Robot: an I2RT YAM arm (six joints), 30 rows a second.
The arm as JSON. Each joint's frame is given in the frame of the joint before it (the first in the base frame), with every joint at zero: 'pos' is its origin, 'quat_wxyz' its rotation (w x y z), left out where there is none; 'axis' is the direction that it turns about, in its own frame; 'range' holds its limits. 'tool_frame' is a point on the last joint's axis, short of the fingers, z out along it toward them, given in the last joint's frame.
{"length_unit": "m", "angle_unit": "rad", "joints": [
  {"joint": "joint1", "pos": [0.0, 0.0, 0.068], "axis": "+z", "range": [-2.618, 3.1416]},
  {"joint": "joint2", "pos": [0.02, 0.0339, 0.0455], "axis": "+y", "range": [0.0, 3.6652]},
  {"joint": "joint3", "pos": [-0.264, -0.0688, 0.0], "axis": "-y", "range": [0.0, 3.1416]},
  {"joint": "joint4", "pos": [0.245, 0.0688, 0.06], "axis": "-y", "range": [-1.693, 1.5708]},
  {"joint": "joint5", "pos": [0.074, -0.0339, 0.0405], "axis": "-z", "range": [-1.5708, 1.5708]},
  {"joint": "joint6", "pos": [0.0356, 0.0, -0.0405], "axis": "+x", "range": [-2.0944, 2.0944]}
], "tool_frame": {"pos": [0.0, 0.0, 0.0], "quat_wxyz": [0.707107, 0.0, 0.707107, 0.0]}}
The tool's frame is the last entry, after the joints.
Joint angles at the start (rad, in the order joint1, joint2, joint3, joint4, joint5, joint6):
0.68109 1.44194 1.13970 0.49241 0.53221 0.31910
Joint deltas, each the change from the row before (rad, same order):
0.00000 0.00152 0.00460 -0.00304 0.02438 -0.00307
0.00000 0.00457 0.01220 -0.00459 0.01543 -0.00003
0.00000 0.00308 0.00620 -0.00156 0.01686 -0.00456
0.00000 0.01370 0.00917 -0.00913 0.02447 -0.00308
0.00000 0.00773 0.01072 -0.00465 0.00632 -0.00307
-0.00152 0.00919 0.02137 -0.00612 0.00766 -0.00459
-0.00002 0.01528 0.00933 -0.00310 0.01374 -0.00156
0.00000 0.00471 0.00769 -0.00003 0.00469 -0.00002
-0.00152 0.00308 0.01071 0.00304 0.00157 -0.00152
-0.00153 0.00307 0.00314 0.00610 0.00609 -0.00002
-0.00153 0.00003 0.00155 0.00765 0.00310 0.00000
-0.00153 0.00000 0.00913 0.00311 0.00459 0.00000
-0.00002 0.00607 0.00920 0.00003 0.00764 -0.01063
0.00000 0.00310 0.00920 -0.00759 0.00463 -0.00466
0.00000 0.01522 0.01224 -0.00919 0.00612 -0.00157
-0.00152 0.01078 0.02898 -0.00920 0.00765 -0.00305
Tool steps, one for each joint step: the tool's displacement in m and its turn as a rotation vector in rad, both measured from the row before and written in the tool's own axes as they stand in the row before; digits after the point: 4 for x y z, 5 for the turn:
-0.0009 -0.0003 0.0005 0.02315 -0.00765 -0.00305
-0.0019 0.0010 0.0014 0.01387 -0.00724 0.00160
-0.0008 0.0002 0.0008 0.01563 -0.00644 -0.00370
0.0030 0.0001 0.0027 0.02674 0.00327 -0.01081
-0.0001 0.0011 0.0018 0.00643 -0.00062 -0.00403
-0.0029 0.0021 0.0028 0.00722 -0.00758 -0.00128
0.0032 0.0008 0.0030 0.01530 0.00290 -0.00693
-0.0007 0.0009 0.0011 0.00379 -0.00364 0.00175
-0.0027 0.0011 0.0013 0.00038 -0.00920 0.00469
-0.0006 0.0000 0.0009 0.00577 -0.00709 0.00348
-0.0014 -0.0001 0.0004 0.00221 -0.00848 0.00534
-0.0034 0.0007 0.0007 0.00292 -0.01123 0.00724
-0.0006 0.0010 0.0014 0.00662 -0.00459 -0.00868
-0.0010 0.0009 0.0009 0.00477 -0.00018 -0.00559
0.0032 0.0013 0.0030 0.00852 0.00742 -0.00919
-0.0043 0.0029 0.0033 0.00680 -0.00942 0.00238

